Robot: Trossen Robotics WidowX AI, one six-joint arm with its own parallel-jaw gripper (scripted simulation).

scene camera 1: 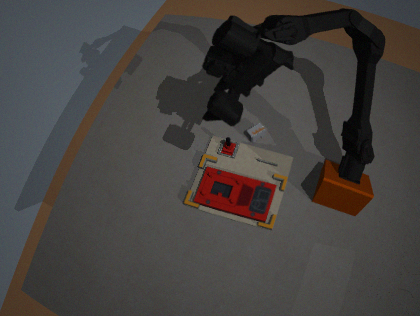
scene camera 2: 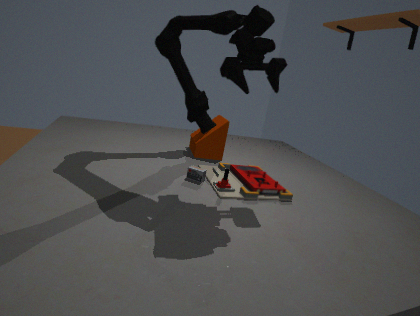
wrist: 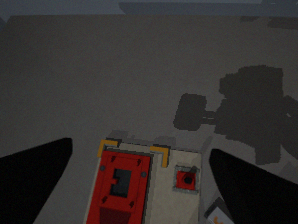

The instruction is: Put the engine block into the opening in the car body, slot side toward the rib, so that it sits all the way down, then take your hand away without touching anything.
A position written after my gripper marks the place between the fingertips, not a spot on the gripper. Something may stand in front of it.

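Note:
My gripper, at [scene camera 1: 210, 104], at [scene camera 2: 263, 92] and at [wrist: 142, 150], is open, and it holds nothing. I can also see a red car body [scene camera 2: 256, 180].

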